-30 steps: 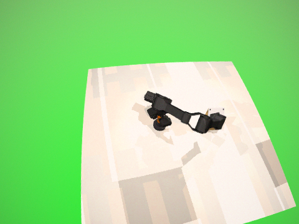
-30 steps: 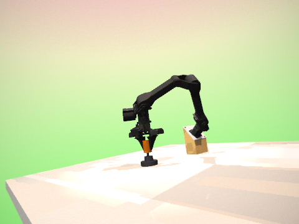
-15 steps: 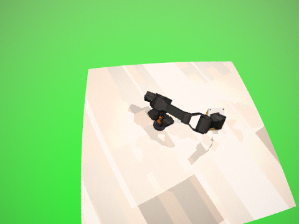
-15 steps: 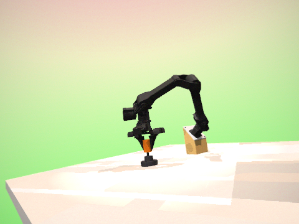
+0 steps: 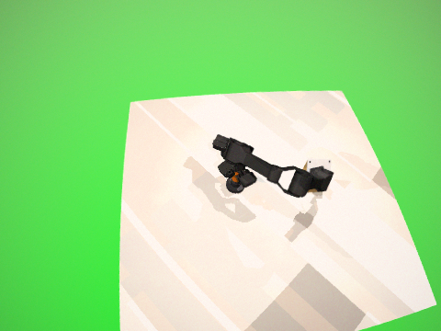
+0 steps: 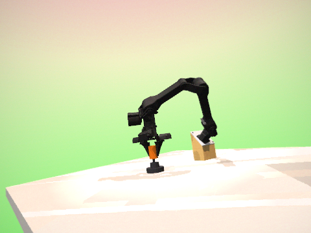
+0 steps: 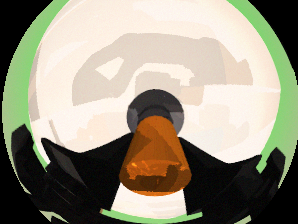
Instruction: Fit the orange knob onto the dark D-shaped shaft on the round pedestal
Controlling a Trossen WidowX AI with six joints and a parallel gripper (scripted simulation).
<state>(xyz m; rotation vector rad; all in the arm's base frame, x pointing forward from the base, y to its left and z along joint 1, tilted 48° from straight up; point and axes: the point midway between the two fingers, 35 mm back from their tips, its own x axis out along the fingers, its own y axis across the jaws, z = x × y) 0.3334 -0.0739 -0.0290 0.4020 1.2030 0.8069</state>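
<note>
My gripper tip is 2 cm below the orange knob. The rest, counted from my gripper tip: dark round pedestal 4 cm below.
</note>
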